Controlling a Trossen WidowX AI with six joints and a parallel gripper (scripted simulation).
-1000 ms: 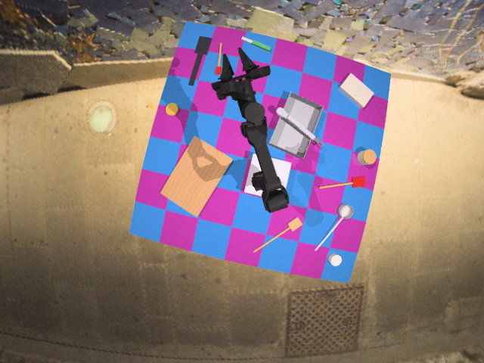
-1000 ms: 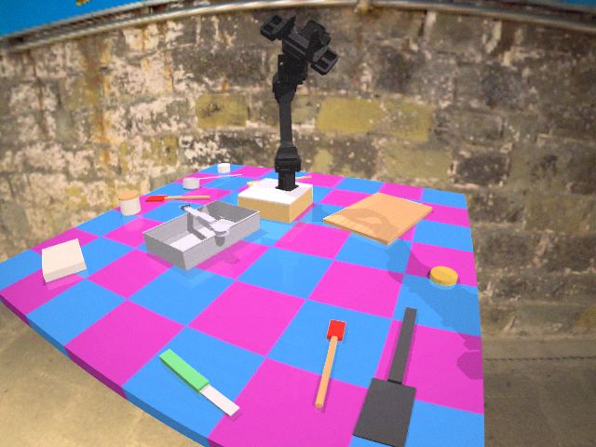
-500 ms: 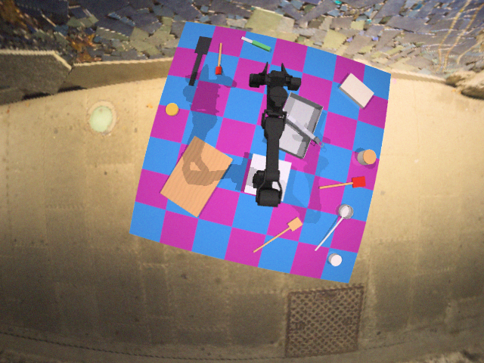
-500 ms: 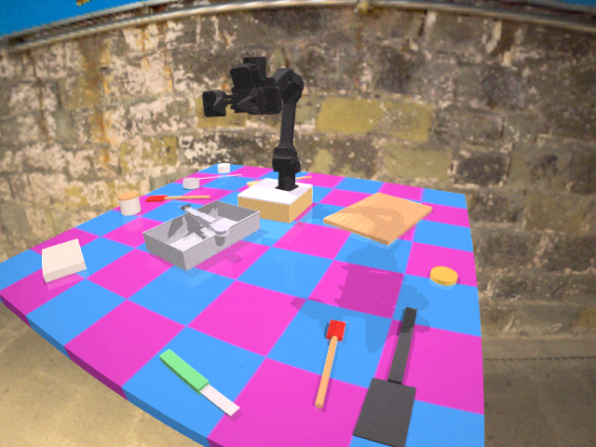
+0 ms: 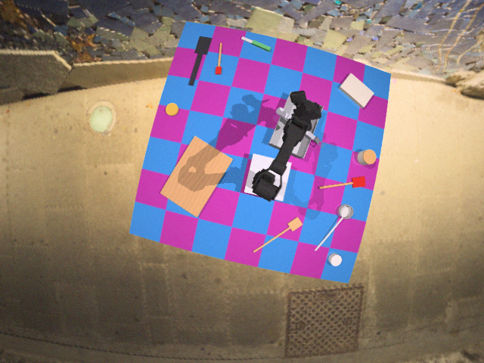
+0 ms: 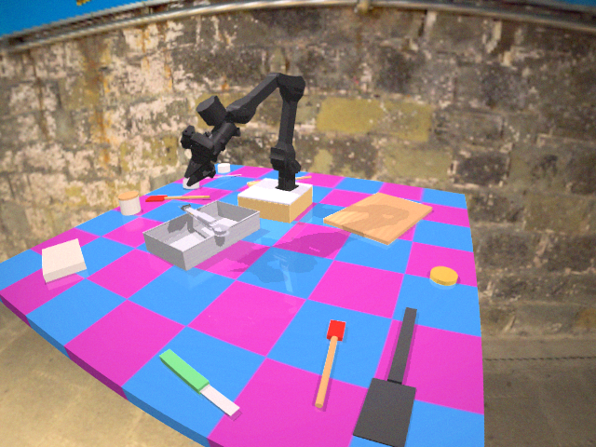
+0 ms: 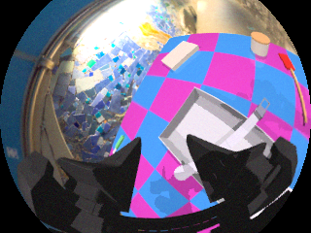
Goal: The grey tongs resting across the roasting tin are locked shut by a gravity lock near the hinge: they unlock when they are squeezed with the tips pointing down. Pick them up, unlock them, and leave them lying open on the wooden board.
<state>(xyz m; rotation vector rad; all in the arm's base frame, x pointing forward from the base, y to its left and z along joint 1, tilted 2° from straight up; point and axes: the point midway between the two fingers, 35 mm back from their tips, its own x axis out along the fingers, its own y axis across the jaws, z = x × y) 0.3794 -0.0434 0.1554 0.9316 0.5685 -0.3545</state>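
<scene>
Right now my gripper tip is 60 mm past the grey roasting tin, 20 mm to the left of it and 170 mm above it. Round my gripper tip: cork-lidded jar (60 mm behind, 460 mm to the right, 170 mm below); white block (290 mm ahead, 290 mm to the right, 190 mm below); red spatula (240 mm behind, 420 mm to the right, 190 mm below).
</scene>
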